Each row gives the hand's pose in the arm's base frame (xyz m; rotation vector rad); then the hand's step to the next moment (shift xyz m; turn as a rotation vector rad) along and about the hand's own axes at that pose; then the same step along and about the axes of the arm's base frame.
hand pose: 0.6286 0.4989 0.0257 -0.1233 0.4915 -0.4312
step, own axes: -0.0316 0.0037 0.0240 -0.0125 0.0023 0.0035
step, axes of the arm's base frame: -0.0122 0.0172 0.0338 -0.0074 0.0075 0.0079
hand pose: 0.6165 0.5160 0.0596 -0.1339 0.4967 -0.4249
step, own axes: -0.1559 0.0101 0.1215 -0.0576 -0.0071 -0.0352
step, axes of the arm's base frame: -0.0609 0.0783 0.1713 -0.0655 0.0173 -0.0042
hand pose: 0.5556 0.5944 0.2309 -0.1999 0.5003 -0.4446
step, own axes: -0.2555 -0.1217 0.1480 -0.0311 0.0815 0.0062
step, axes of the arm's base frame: -0.1701 0.0205 0.2696 0.0082 0.0869 -0.0054
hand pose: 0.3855 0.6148 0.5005 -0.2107 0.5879 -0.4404
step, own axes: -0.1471 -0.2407 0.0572 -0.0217 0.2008 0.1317
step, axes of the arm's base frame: -0.1581 -0.1422 0.1940 0.1280 0.1968 0.0548
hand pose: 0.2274 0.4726 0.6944 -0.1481 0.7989 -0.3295
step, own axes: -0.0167 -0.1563 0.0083 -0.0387 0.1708 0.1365
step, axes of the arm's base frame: -0.0413 -0.1409 0.0566 0.1134 0.1746 0.0772
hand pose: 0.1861 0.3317 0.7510 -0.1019 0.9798 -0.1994
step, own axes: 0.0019 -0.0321 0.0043 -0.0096 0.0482 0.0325
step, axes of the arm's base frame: 0.0007 -0.0318 0.0065 0.0277 0.0490 0.0174
